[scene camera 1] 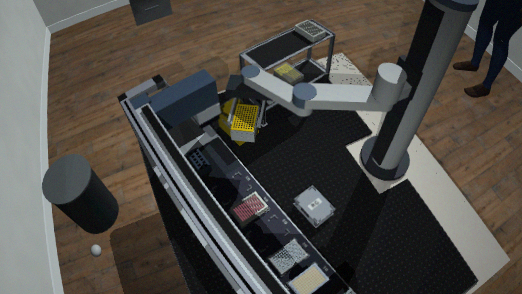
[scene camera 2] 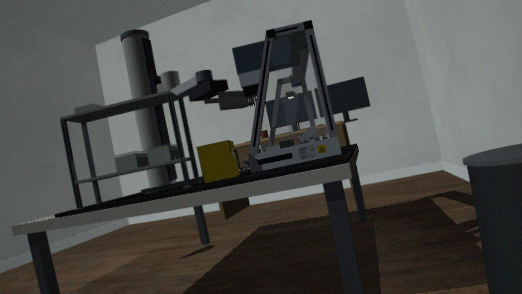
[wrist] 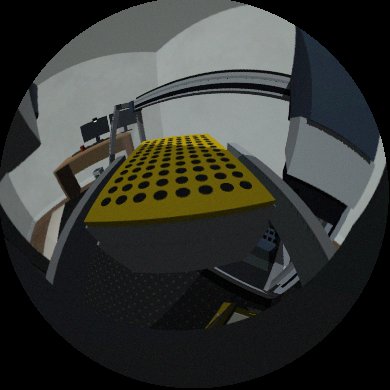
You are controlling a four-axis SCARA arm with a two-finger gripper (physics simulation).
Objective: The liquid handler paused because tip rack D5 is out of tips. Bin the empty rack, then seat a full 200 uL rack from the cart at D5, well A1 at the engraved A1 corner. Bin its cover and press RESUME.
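Places are measured from the arm's base along level axes (x down, y left, z ahead), in metres.
Where they show: gripper, fingertip midpoint: [scene camera 1: 243,124] [scene camera 2: 239,96] [wrist: 175,155]; arm's base at its link origin: [scene camera 1: 384,158].
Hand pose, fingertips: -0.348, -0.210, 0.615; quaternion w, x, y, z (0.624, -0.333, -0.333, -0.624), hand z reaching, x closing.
Each offset is from my fingertips to the top centre of the thing, as dx, dy, dz. "spot": to the spot under its first point.
My gripper [scene camera 1: 246,117] [wrist: 175,155] is shut on a yellow-topped rack with empty holes {-0.012, -0.020, -0.014} [scene camera 1: 245,120] [scene camera 2: 233,101] [wrist: 172,204]. Its fingers lie along the rack's two long sides and hold it level, high above the table. In scene camera 1 the rack overlaps the yellow bin {+0.200, -0.241, -0.055} [scene camera 1: 226,127] [scene camera 2: 217,162], which stands between the cart [scene camera 1: 330,54] [scene camera 2: 70,165] and the liquid handler [scene camera 2: 335,145] [wrist: 225,82]. A covered yellow rack {+0.165, -0.340, -0.370} [scene camera 1: 289,73] lies on the cart's lower shelf and a grey rack {-0.046, -0.370, -0.497} [scene camera 1: 311,30] on its top. The D5 label and the RESUME button cannot be made out.
A pink-red rack {+0.246, +0.195, +0.082} [scene camera 1: 250,207], a white rack {+0.263, +0.438, +0.033} [scene camera 1: 289,255] and a pale yellow rack {+0.263, +0.559, +0.008} [scene camera 1: 309,280] sit on the handler's deck. The handler's blue head {spot: -0.152, -0.077, +0.167} [scene camera 1: 186,97] [wrist: 335,95] rises beside the held rack. A grey RG box {+0.279, +0.282, -0.169} [scene camera 1: 314,205] lies on the black mat. A dark cylinder [scene camera 1: 87,200] [scene camera 2: 500,215] stands on the floor.
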